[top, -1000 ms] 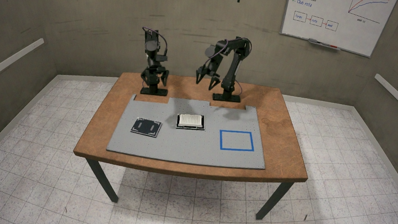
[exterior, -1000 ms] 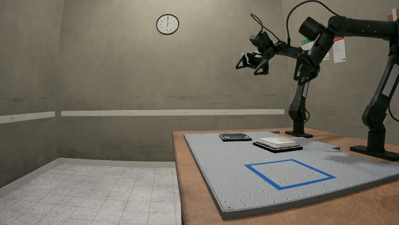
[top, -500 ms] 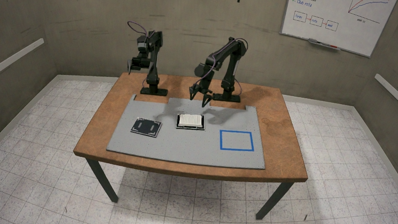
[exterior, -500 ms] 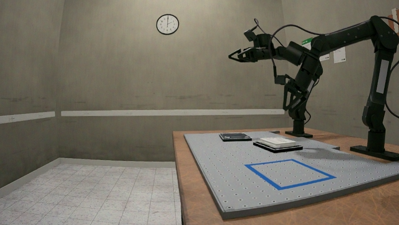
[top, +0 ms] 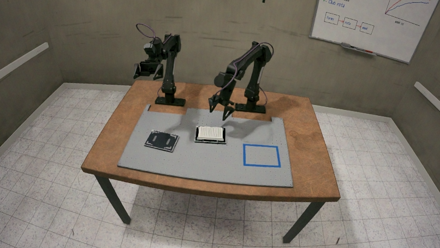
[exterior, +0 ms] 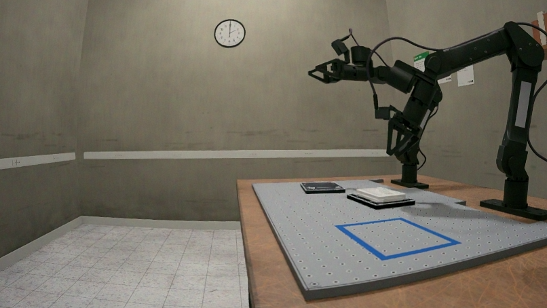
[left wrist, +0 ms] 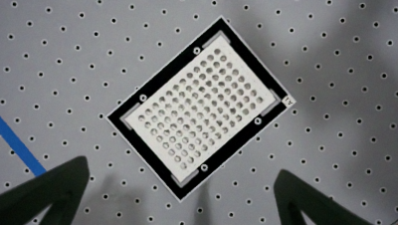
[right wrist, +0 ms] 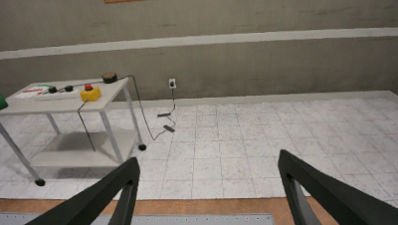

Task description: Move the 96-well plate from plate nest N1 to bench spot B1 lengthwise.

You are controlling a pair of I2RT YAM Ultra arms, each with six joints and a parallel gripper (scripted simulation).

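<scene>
My left gripper is now 20 mm short of the white 96-well plate, 30 mm to the left of it and 110 mm above it.
</scene>
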